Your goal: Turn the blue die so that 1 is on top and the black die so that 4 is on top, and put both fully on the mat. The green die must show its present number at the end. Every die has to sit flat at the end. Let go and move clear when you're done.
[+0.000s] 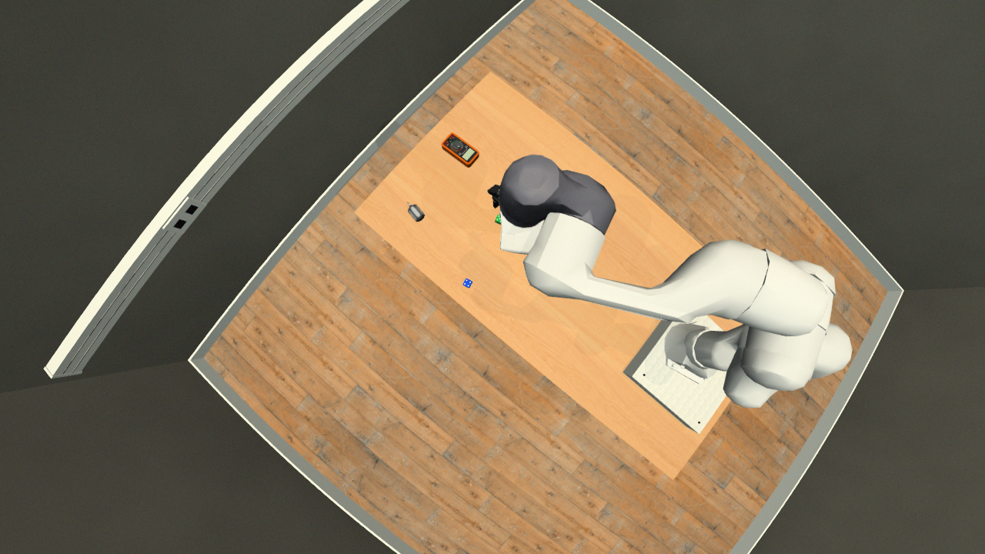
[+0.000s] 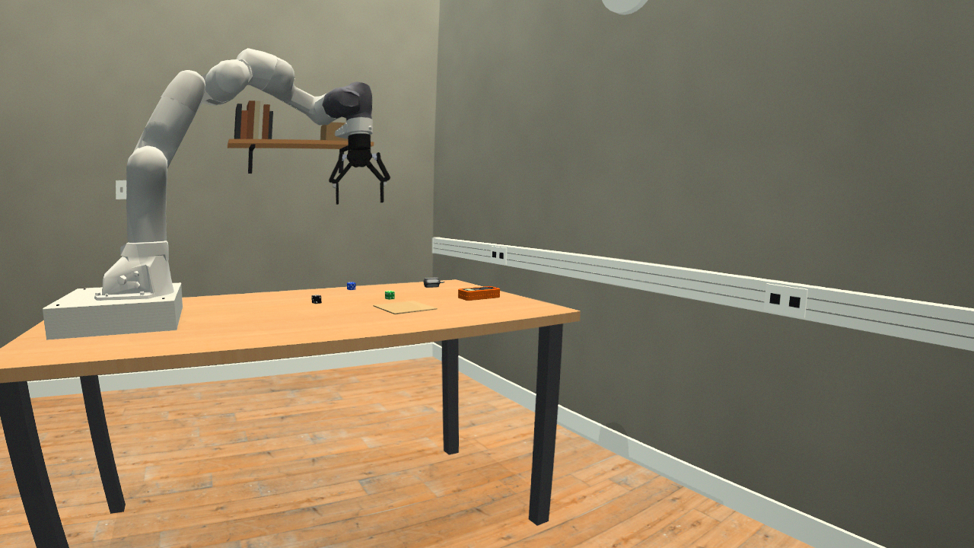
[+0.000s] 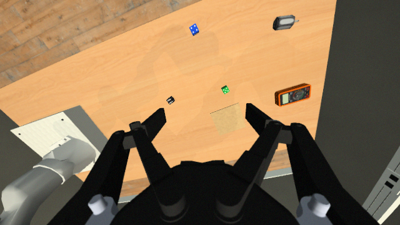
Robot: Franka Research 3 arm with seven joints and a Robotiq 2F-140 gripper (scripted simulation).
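The green die is 30 cm below my hand, 8 cm ahead of it and 6 cm to the right of it. Round my hand: tan mat: 32 cm below, 22 cm to the right, 7 cm ahead; then blue die: 30 cm below, 18 cm to the left, 2 cm ahead; then black die: 30 cm below, 16 cm behind, 4 cm to the right.
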